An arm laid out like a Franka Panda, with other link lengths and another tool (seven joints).
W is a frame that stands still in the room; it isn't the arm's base.
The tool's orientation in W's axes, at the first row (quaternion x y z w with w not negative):
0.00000 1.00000 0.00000 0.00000
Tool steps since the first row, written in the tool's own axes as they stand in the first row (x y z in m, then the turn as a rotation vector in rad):
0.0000 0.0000 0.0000 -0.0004 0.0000 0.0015
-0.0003 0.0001 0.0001 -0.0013 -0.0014 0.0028
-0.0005 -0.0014 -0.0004 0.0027 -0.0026 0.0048
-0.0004 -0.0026 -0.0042 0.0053 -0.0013 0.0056
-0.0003 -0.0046 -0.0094 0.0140 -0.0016 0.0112
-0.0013 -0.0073 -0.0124 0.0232 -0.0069 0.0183
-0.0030 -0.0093 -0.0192 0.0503 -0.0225 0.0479
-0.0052 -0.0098 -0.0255 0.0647 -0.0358 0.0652
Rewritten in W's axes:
0.0000 0.0000 0.0000 0.0004 0.0000 -0.0015
0.0003 0.0001 -0.0001 0.0013 -0.0014 -0.0028
0.0005 -0.0014 0.0004 -0.0027 -0.0026 -0.0048
0.0004 -0.0026 0.0042 -0.0053 -0.0013 -0.0056
0.0003 -0.0046 0.0094 -0.0140 -0.0016 -0.0112
0.0013 -0.0073 0.0124 -0.0232 -0.0069 -0.0183
0.0030 -0.0093 0.0192 -0.0503 -0.0225 -0.0479
0.0052 -0.0098 0.0255 -0.0647 -0.0358 -0.0652

